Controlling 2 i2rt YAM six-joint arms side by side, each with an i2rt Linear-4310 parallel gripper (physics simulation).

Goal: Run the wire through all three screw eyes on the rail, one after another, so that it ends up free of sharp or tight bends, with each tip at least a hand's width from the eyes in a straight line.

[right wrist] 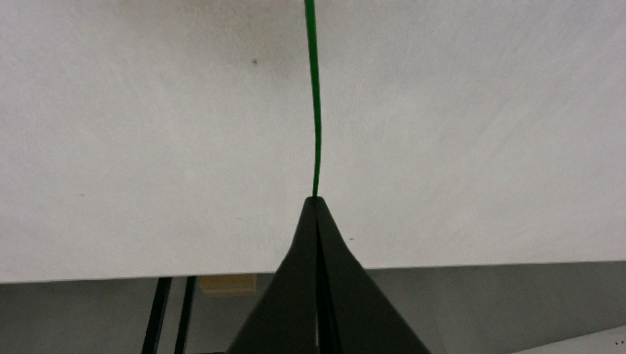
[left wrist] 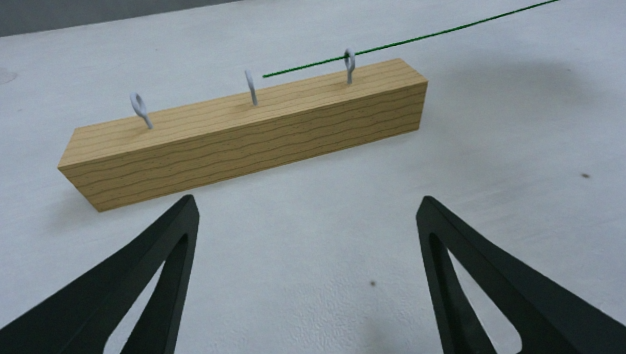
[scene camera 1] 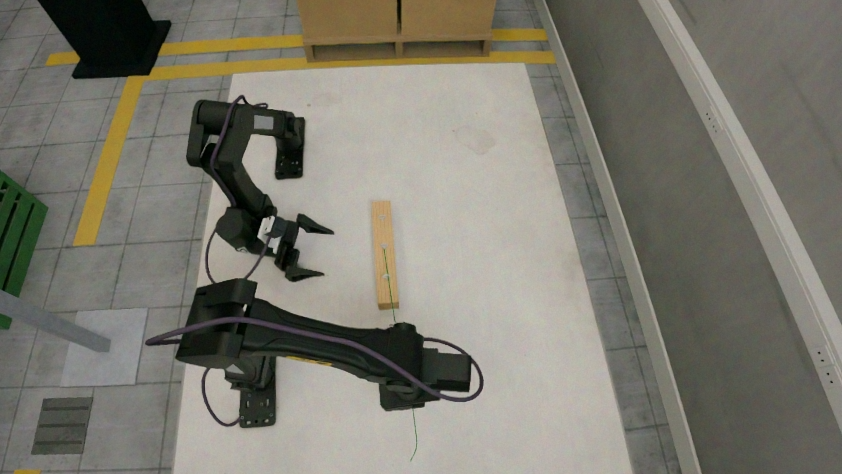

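Pixels of known places: left gripper, between the fingertips: (left wrist: pixel 310 204) (scene camera 1: pixel 329 253); right gripper, between the fingertips: (right wrist: pixel 313 206) (scene camera 1: pixel 411 399); left arm's base, origin of its link: (scene camera 1: pixel 290 148); right arm's base, origin of its link: (scene camera 1: pixel 258 376).
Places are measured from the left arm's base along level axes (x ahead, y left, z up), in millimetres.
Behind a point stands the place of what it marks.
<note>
The wooden rail (scene camera 1: pixel 381 207) @[x 230, y -231, z 44 mm] (left wrist: pixel 240 150) @[x 208, y -320, z 24 mm] lies on the table with three screw eyes. The thin green wire (scene camera 1: pixel 415 426) @[x 264, y -715, z 58 mm] (left wrist: pixel 420 38) @[x 237, y -472, z 63 mm] (right wrist: pixel 315 100) @[x 257, y -610, z 61 mm] passes through the right-hand eye (left wrist: pixel 349 76) @[x 229, y -411, z 50 mm] in the left wrist view. Its tip is a small gap to the right of the middle eye (left wrist: pixel 251 91) @[x 224, y -339, z 58 mm]. The left-hand eye (left wrist: pixel 145 118) @[x 229, y -267, z 53 mm] is empty. My left gripper (scene camera 1: pixel 328 253) @[x 111, y -348, z 61 mm] (left wrist: pixel 310 204) @[x 111, y -348, z 61 mm] is open and empty, beside the rail. My right gripper (right wrist: pixel 313 206) @[x 261, y -666, z 59 mm] is shut on the wire beyond the rail's near end; its arm hides it in scene camera 1. The wire's tail bends gently at the bottom.
The right arm (scene camera 1: pixel 329 341) @[x 159, y -631, z 400 mm] reaches across the white table (scene camera 1: pixel 500 235) @[x 509, y -305, z 0 mm] below the rail. The left arm (scene camera 1: pixel 235 170) @[x -23, y -282, z 290 mm] bends in from the upper left. A grey wall (scene camera 1: pixel 707 206) runs along the right, and a wooden cabinet (scene camera 1: pixel 347 20) stands beyond the table's far edge.
</note>
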